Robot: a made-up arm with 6 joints. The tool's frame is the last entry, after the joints. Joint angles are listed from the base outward. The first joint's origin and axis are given. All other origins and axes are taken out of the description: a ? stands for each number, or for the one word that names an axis. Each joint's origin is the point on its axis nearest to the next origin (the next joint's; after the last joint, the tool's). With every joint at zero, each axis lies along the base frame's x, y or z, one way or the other. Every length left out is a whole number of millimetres.
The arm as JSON. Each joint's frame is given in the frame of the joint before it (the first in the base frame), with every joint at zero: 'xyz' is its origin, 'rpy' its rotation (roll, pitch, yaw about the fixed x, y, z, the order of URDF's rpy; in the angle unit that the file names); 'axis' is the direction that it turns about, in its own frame. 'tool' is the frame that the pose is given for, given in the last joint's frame.
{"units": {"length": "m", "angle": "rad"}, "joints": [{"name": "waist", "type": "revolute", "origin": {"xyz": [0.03, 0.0, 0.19], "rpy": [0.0, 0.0, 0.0]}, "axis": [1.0, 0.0, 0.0]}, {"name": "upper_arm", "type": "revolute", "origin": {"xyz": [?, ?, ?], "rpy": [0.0, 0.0, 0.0]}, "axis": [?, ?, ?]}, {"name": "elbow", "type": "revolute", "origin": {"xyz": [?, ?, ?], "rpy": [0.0, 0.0, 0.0]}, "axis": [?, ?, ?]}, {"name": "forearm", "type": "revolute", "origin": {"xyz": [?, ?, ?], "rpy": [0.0, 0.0, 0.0]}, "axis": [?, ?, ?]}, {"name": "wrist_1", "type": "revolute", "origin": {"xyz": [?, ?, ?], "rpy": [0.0, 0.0, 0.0]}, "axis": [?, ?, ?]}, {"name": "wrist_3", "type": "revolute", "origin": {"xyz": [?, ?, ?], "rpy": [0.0, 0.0, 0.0]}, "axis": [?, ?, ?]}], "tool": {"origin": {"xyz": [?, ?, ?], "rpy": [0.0, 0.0, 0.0]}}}
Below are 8 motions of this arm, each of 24 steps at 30 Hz.
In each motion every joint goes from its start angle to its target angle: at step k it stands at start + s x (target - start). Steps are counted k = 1, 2, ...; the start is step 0. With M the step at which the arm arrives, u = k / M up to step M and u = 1 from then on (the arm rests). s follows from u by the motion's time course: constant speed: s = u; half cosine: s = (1 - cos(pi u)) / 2; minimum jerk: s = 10 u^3 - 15 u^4 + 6 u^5.
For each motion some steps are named. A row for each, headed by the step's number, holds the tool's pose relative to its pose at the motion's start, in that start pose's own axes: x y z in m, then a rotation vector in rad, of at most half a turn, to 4 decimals.
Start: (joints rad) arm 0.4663 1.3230 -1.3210 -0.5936 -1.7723 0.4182
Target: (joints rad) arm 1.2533 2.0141 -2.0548 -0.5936 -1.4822 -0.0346
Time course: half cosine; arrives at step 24
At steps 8, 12, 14, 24:
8: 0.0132 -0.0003 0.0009 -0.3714 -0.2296 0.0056
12: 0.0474 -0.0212 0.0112 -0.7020 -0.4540 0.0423
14: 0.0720 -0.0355 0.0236 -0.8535 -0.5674 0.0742
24: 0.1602 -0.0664 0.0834 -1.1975 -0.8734 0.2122

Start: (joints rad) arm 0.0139 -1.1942 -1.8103 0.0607 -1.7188 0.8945
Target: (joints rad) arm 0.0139 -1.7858 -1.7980 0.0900 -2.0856 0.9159
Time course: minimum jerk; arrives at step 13
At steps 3, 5, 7, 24:
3: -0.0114 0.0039 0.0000 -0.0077 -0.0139 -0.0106
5: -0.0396 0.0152 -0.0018 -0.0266 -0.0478 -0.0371
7: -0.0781 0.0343 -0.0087 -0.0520 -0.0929 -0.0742
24: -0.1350 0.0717 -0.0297 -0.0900 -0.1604 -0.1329

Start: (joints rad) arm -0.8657 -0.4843 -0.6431 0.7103 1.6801 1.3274
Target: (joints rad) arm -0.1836 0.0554 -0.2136 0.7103 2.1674 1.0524
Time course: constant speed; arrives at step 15
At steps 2, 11, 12, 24:
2: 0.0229 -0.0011 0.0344 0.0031 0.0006 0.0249
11: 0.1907 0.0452 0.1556 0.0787 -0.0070 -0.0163
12: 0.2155 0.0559 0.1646 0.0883 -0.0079 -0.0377
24: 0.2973 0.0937 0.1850 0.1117 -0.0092 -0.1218

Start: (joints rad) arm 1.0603 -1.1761 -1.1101 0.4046 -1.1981 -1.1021
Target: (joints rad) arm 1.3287 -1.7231 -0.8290 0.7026 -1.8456 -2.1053
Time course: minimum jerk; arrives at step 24
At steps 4, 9, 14, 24:
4: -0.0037 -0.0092 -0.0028 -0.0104 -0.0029 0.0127
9: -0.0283 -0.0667 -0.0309 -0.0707 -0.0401 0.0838
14: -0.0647 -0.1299 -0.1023 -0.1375 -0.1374 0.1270
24: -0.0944 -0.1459 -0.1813 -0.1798 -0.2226 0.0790

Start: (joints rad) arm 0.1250 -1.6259 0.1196 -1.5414 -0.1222 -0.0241
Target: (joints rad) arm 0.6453 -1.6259 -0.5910 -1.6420 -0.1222 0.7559
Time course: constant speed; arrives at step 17
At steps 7, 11, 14, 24:
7: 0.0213 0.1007 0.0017 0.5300 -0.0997 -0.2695
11: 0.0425 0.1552 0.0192 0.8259 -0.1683 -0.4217
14: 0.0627 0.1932 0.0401 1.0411 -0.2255 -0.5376
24: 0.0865 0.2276 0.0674 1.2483 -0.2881 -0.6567

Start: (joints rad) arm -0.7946 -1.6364 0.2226 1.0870 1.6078 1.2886
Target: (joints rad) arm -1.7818 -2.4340 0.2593 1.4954 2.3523 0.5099
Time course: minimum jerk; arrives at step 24
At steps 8, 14, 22, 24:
8: 0.0014 0.1450 -0.1410 -0.4734 -0.1471 -0.1878
14: 0.0894 0.2240 -0.4567 -1.5099 -0.2514 -0.4718
22: 0.1098 0.1261 -0.6008 -2.2876 -0.1661 -0.4779
24: 0.1095 0.1243 -0.6020 -2.2986 -0.1640 -0.4760

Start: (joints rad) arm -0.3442 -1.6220 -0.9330 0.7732 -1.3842 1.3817
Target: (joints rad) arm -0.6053 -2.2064 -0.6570 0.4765 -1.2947 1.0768
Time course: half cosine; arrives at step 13
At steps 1, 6, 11, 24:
1: -0.0010 -0.0009 -0.0025 -0.0060 -0.0110 0.0019
6: -0.0165 -0.0296 -0.0745 -0.1627 -0.3266 0.0260
11: -0.0032 -0.0637 -0.1456 -0.2924 -0.6689 -0.0177
24: -0.0001 -0.0674 -0.1521 -0.3029 -0.7047 -0.0271

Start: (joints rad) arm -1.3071 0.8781 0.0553 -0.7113 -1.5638 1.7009
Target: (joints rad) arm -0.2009 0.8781 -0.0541 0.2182 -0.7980 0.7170
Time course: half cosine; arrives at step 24
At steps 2, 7, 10, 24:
2: -0.0122 -0.0002 -0.0151 -0.0001 -0.0327 0.0050
7: -0.1103 0.0093 -0.1826 0.0011 -0.3764 0.0304
10: -0.1560 0.0393 -0.3472 0.0163 -0.7059 0.0082
24: -0.1258 0.2711 -0.7372 0.3506 -1.6278 -0.3517

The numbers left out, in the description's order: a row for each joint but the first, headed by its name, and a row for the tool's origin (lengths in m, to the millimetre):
upper_arm: xyz 0.0 0.05 0.3, axis 0.0 -1.0 0.0
elbow: xyz 0.32 0.0 0.18, axis -1.0 0.0 0.0
forearm: xyz 0.0 -0.03 0.04, axis 0.0 1.0 0.0
wrist_1: xyz -0.11 0.0 -0.06, axis 0.0 0.0 -1.0
wrist_3: xyz -0.42 0.05 0.0, axis 1.0 0.0 0.0
tool: xyz 0.0 0.02 0.1

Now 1 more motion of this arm.
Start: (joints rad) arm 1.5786 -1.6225 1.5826 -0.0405 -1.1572 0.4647
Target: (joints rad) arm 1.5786 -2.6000 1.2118 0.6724 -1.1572 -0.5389
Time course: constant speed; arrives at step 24
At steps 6, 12, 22, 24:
6: 0.0692 -0.0909 0.0653 -0.0473 0.0836 0.2340
12: 0.1639 -0.1770 0.1276 -0.0899 0.1581 0.4856
22: 0.3876 -0.2917 0.2076 -0.1409 0.2487 0.9435
24: 0.4422 -0.3071 0.2176 -0.1462 0.2603 1.0402

